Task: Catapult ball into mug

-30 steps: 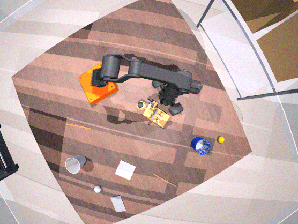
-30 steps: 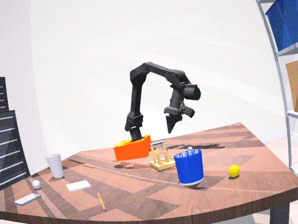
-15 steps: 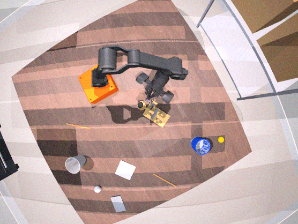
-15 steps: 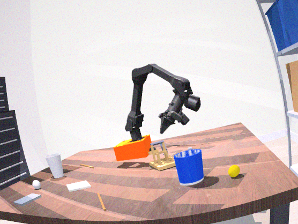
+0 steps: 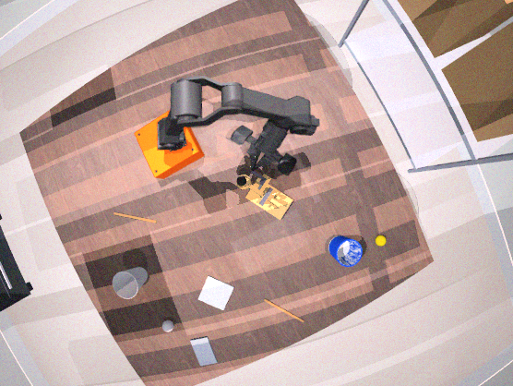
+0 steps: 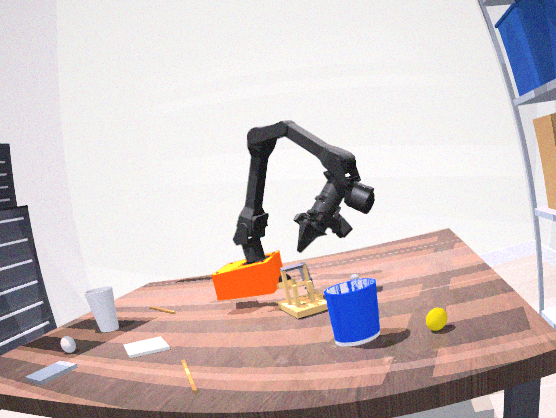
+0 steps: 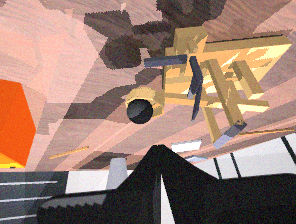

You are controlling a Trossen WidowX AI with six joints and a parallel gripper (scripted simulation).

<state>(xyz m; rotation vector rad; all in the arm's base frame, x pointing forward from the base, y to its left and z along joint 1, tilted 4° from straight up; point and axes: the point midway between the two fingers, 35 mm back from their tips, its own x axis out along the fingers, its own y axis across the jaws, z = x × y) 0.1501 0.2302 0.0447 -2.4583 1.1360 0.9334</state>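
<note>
Now: the dark ball 6 cm below my gripper tip, 4 cm to the right of it and 2 cm ahead of it. Also, from my gripper tip: white flat block (38 cm ahead, 25 cm to the right, 12 cm below); grey ball (11 cm below, 10 cm to the left, 10 cm behind); blue mug (34 cm ahead, 22 cm to the left, 9 cm below).
</note>
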